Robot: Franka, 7 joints.
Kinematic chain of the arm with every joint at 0, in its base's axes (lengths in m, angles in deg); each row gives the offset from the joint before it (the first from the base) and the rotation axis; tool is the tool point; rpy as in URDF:
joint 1: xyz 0 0 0.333 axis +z
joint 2: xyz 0 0 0 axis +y
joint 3: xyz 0 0 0.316 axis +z
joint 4: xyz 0.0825 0 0 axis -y
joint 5: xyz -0.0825 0 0.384 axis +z
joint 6: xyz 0 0 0 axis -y
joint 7: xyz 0.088 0 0 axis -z
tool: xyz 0 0 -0.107 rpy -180 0 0
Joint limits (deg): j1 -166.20..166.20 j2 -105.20..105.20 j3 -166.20..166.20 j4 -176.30..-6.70 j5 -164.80..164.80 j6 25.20..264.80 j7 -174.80..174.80
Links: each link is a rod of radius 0.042 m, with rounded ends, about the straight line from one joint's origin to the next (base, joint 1, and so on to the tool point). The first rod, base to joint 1, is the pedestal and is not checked.
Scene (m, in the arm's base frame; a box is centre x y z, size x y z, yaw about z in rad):
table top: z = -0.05
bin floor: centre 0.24 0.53 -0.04 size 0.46 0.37 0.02 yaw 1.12
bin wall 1: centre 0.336 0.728 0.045 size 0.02 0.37 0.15 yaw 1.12
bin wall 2: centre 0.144 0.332 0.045 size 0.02 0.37 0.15 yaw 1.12
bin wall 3: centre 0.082 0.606 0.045 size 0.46 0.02 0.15 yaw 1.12
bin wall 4: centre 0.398 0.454 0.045 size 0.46 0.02 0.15 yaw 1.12
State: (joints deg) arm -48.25 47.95 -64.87 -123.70 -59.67 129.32 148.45
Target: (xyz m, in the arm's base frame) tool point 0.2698 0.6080 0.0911
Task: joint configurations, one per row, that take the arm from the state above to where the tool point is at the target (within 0.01 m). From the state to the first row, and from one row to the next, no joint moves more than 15 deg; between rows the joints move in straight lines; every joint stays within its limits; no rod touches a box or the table.
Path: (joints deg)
1: -35.02 45.46 -52.43 -121.02 -59.75 132.04 148.45
2: -21.78 42.97 -39.99 -118.35 -59.84 134.77 148.45
3: -8.55 40.47 -27.55 -115.67 -59.92 137.49 148.45
4: 4.69 37.98 -15.10 -113.00 -60.01 140.21 148.45
5: 17.92 35.49 -2.66 -110.32 -60.09 142.94 148.45
6: 31.15 33.00 9.78 -107.65 -60.18 145.66 148.45
7: 44.39 30.50 22.22 -104.97 -60.26 148.39 148.45
8: 45.52 41.91 20.94 -100.22 -59.96 148.58 148.45
9: 46.64 53.31 19.65 -95.46 -59.65 148.77 148.45

